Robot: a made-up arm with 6 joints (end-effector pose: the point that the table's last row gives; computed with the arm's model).
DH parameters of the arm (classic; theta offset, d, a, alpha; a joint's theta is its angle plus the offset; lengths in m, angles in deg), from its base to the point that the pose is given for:
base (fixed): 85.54 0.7 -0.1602 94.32
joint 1: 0 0.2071 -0.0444 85.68
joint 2: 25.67 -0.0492 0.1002 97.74
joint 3: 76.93 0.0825 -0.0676 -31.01
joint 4: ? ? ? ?
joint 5: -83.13 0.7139 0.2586 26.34
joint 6: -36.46 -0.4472 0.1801 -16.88
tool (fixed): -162.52 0.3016 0 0
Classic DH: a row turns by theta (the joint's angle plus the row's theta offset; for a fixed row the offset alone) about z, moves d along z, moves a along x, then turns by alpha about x.
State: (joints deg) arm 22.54 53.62 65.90 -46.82 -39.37 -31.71
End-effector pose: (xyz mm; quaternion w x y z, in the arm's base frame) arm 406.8 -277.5 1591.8 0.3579 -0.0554 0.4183 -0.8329
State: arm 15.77 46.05 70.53 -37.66 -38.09 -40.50
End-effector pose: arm 501.3 -52.7 1552.3 0.3945 -0.2397 0.3200 -0.8274
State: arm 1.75 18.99 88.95 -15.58 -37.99 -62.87
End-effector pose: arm 432.2 525.7 1152.1 0.3970 -0.6451 -0.1044 -0.6445
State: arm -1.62 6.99 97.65 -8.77 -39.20 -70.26
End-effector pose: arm 264.9 629.3 946.4 0.3675 -0.7104 -0.2985 -0.5208
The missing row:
joint 4: 79.02 0.2355 -0.0427 -93.39
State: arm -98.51 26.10 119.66 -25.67 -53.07 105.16
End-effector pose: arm 630.8 196.0 -157.5 0.3541 -0.5684 0.4294 -0.6059
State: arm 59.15 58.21 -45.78 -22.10 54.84 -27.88
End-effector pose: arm -327.1 255.9 640.9 0.2786 0.5738 -0.4879 -0.5960
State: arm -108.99 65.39 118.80 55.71 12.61 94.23
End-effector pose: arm 960.2 -449.6 155.7 0.1080 0.0139 0.7505 -0.6519
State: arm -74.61 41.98 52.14 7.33 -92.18 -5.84
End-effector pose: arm 634.4 447.1 132.8 0.0490 0.5641 0.4223 0.7078
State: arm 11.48 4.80 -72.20 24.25 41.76 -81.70
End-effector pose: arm -504.9 -302.8 613.1 0.4799 0.6123 -0.2658 -0.5694
